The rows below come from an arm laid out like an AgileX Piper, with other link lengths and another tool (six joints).
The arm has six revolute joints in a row. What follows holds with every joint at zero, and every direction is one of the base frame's.
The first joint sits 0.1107 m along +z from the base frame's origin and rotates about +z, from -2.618 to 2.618 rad.
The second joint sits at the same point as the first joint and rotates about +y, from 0 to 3.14 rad.
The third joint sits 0.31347 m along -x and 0.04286 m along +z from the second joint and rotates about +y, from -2.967 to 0 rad.
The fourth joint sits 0.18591 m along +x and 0.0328 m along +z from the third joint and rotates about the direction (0.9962, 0, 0.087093), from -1.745 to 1.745 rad.
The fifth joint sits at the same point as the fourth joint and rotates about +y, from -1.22 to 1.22 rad.
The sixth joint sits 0.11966 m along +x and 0.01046 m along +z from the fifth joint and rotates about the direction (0.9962, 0, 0.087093), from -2.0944 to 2.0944 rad.
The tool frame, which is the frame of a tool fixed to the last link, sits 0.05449 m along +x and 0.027 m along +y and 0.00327 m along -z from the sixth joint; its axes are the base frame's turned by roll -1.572, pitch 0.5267 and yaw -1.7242 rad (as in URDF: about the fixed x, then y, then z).
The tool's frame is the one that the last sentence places.
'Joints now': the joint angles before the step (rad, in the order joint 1, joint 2, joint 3, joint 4, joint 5, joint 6). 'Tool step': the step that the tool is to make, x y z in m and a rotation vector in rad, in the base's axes. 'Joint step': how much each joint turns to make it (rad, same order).
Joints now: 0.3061, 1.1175, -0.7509, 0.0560, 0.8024, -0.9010
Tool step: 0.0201, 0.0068, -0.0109, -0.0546, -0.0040, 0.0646
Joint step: 0.0501, 0.0941, 0.0001, -0.0559, -0.0803, 0.0015
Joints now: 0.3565, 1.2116, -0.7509, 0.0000, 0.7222, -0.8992
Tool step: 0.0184, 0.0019, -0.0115, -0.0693, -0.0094, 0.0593
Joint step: 0.0267, 0.0836, 0.0003, -0.0757, -0.0676, 0.0003
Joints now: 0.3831, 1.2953, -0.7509, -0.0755, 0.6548, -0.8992
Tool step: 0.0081, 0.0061, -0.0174, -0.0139, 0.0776, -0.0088
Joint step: 0.0020, 0.0961, 0.0001, 0.0156, -0.0189, 0.0048
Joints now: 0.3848, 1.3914, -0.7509, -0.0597, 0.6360, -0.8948
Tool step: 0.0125, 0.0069, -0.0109, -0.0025, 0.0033, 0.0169
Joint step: 0.0071, 0.0661, 0.0000, -0.0008, -0.0624, -0.0067
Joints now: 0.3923, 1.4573, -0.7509, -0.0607, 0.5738, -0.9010
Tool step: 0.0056, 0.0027, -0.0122, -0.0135, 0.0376, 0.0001
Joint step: 0.0001, 0.0609, 0.0001, 0.0013, -0.0211, 0.0003
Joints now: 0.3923, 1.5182, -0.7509, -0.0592, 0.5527, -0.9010
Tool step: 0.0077, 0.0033, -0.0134, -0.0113, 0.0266, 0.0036
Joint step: 0.0002, 0.0659, 0.0001, -0.0022, -0.0372, -0.0003
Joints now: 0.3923, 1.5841, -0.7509, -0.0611, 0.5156, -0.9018
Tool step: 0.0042, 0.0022, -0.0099, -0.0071, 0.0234, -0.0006
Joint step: 0.0001, 0.0464, -0.0002, 0.0019, -0.0219, 0.0004
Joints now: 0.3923, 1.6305, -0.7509, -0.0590, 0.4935, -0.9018
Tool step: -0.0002, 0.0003, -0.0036, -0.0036, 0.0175, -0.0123
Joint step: 0.0002, 0.0157, -0.0001, -0.0001, 0.0023, 0.0129
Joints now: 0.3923, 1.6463, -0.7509, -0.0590, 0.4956, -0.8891
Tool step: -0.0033, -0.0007, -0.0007, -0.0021, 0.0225, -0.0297
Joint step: 0.0000, 0.0017, -0.0001, 0.0000, 0.0210, 0.0299
